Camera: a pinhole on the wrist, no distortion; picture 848 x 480 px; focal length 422.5 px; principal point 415.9 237.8 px. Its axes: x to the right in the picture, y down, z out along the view. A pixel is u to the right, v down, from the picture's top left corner.
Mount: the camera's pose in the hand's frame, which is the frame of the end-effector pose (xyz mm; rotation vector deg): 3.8 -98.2 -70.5 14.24 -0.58 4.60
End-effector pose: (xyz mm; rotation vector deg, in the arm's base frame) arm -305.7 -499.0 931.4 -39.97 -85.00 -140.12
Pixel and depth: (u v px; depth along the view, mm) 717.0 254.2 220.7
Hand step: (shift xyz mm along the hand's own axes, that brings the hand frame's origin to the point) 159.9 -132.0 148.6
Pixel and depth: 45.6 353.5 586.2
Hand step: -521.3 -127.5 526.8
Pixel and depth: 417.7 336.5 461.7
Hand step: -3.0 -107.5 403.5
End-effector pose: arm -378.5 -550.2 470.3 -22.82 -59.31 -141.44
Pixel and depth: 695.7 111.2 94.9
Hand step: 68.7 -144.1 15.8
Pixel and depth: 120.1 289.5 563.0
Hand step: -394.7 -201.0 484.2
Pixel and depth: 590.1 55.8 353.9
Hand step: 161.5 -321.2 238.0
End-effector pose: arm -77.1 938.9 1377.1 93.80 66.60 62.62
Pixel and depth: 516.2 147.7 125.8
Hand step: 35.7 -152.7 45.4
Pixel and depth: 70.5 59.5 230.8
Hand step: -176.4 -263.8 125.5
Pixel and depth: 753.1 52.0 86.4
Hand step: 75.6 -150.8 5.3
